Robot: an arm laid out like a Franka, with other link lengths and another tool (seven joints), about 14 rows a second.
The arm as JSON. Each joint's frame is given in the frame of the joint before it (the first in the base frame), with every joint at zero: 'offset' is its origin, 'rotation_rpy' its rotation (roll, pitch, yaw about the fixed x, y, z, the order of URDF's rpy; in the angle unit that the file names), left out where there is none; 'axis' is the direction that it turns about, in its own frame. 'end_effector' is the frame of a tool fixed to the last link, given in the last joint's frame.
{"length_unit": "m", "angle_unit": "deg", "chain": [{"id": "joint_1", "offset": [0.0, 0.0, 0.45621], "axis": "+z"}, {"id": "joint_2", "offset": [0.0, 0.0, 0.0], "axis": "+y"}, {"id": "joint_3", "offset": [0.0, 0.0, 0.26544], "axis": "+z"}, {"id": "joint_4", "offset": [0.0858, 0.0, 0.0], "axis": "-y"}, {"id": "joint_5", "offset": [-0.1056, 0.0, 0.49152], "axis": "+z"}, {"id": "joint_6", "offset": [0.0, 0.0, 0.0], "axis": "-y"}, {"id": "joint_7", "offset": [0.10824, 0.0, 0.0], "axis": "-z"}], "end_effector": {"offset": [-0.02, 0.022, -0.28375], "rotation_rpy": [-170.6, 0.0, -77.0]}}
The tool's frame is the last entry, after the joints.
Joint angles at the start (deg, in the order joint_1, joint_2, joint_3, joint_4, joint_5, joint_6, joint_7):
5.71 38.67 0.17 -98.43 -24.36 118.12 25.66
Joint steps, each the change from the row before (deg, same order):
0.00 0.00 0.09 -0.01 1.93 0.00 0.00
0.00 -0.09 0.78 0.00 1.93 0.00 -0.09
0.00 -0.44 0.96 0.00 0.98 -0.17 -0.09
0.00 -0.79 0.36 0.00 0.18 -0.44 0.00
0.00 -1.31 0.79 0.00 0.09 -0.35 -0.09
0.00 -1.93 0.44 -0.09 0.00 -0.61 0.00
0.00 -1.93 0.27 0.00 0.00 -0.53 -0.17
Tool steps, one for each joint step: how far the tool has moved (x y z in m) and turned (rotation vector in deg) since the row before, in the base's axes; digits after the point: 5 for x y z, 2 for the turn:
-0.00218 0.00771 -0.00136 1.36 0.15 -1.34
-0.00190 0.01719 -0.00034 1.82 0.14 -0.72
0.00047 0.01633 0.00435 1.26 -0.10 0.08
0.00307 0.00522 0.00891 0.26 -0.35 0.06
0.00652 0.01118 0.01502 0.56 -0.90 0.58
0.00874 0.00591 0.02174 0.21 -1.25 0.24
0.00942 0.00375 0.02274 0.18 -1.37 0.27

